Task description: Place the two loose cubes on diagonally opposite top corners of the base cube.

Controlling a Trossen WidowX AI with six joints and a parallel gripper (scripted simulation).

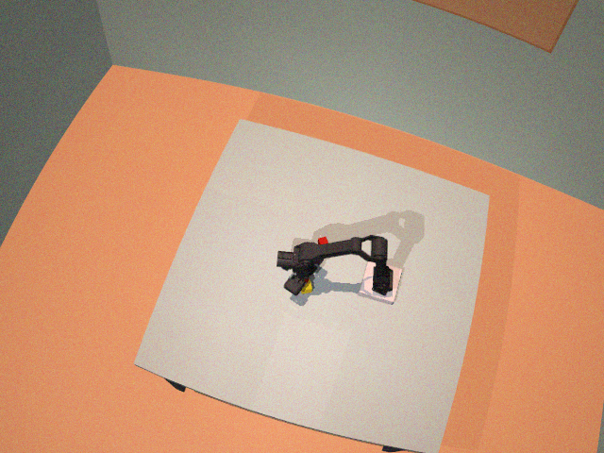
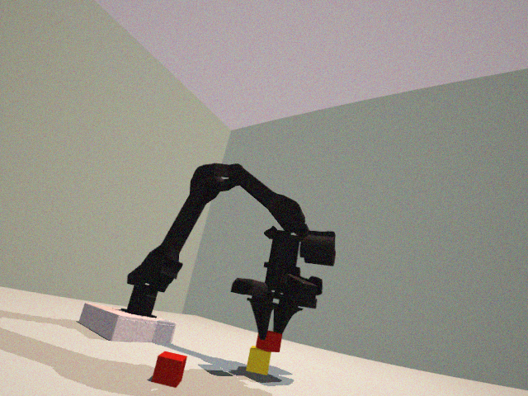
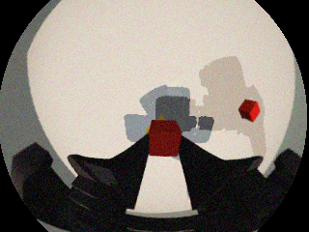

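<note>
My gripper tip is right at the red cube. Round my gripper tip: yellow cube 20 mm behind, 40 mm below.
</note>
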